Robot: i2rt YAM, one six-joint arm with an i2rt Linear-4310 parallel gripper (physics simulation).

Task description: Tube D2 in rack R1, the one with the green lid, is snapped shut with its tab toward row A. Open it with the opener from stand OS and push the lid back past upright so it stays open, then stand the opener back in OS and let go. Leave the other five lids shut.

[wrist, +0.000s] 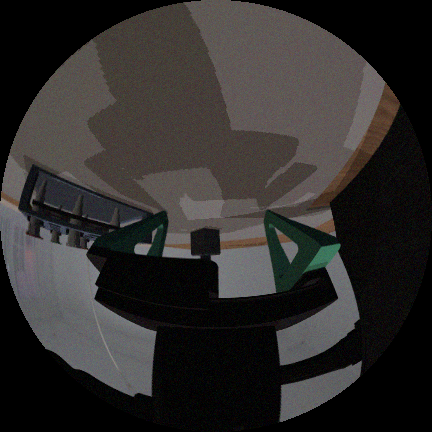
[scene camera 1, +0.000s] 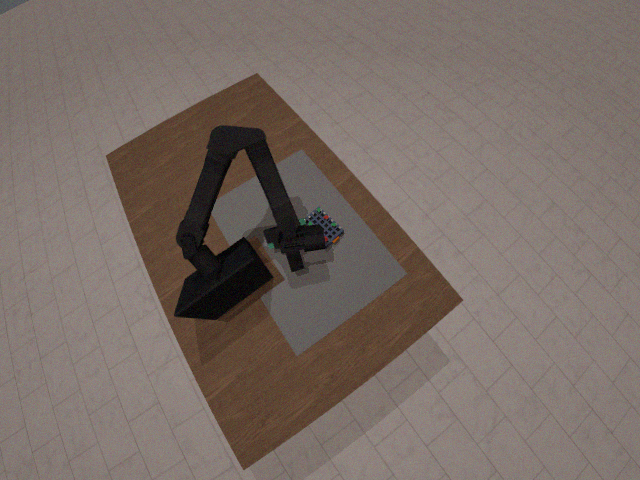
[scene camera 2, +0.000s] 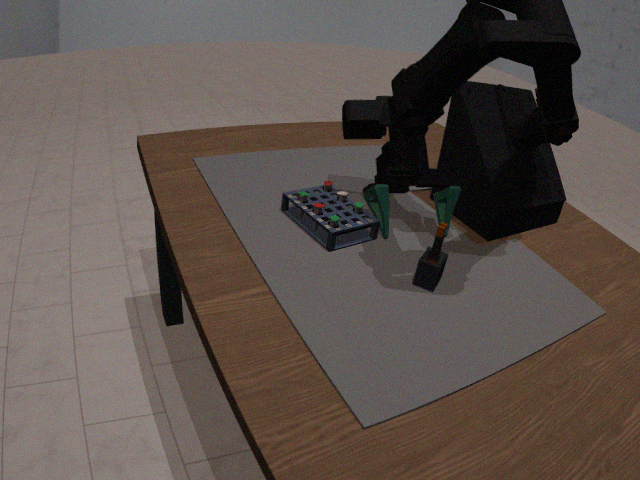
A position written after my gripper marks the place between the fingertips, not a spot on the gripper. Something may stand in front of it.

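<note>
Open, my gripper (scene camera 2: 416, 237), visible too at (wrist: 215, 215), touches a grey mat. The grey mat (scene camera 1: 336, 283) also appears at (wrist: 214, 118). The scene includes a small dark stand (wrist: 205, 241) too.
</note>
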